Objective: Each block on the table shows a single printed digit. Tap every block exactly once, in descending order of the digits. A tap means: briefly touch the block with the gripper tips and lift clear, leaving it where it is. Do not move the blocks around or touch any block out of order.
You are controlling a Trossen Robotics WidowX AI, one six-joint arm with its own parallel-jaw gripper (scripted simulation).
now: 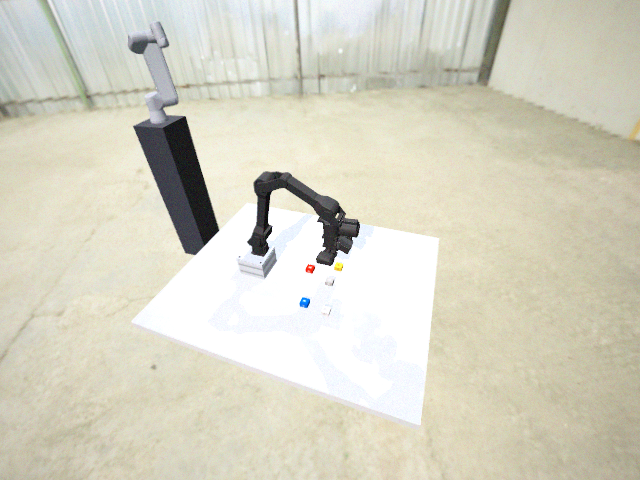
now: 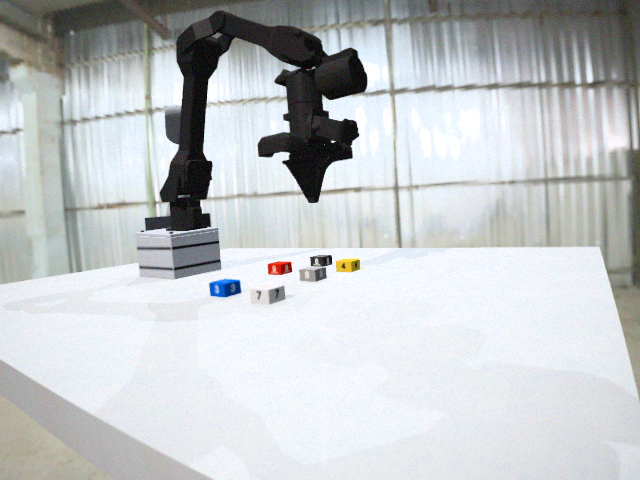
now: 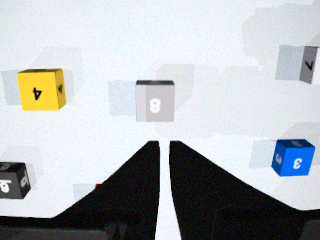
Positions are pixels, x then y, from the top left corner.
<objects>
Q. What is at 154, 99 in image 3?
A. A grey block marked 8.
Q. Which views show my gripper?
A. Image 1, image 2 and image 3: all of them.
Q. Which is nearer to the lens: the yellow 4 block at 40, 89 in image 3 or the blue 3 block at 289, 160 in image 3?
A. The yellow 4 block.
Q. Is my gripper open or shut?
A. Shut.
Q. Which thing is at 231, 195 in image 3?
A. My gripper.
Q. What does my gripper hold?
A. Nothing.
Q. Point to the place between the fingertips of my gripper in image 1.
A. At 332, 262
</objects>
